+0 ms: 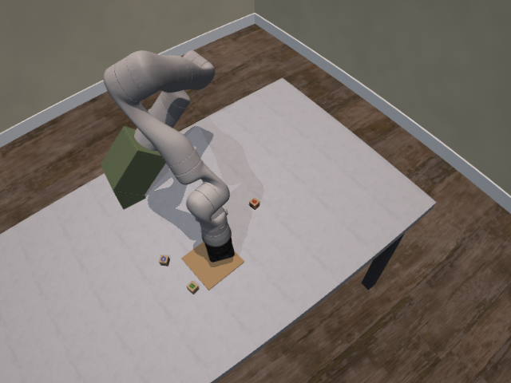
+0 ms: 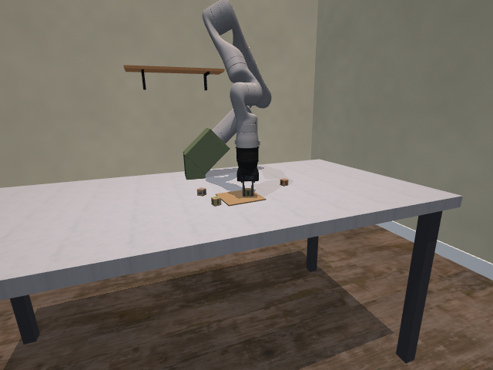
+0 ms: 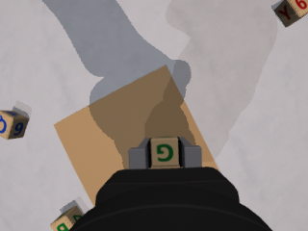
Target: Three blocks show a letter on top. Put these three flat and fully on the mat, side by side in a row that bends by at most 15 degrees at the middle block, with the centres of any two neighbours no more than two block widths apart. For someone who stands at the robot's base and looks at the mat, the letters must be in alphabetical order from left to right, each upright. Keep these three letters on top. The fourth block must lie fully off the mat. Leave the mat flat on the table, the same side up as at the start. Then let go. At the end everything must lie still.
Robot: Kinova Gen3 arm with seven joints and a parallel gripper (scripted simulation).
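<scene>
The tan mat lies 3 cm to the right of my hand and 2 cm below it.
</scene>
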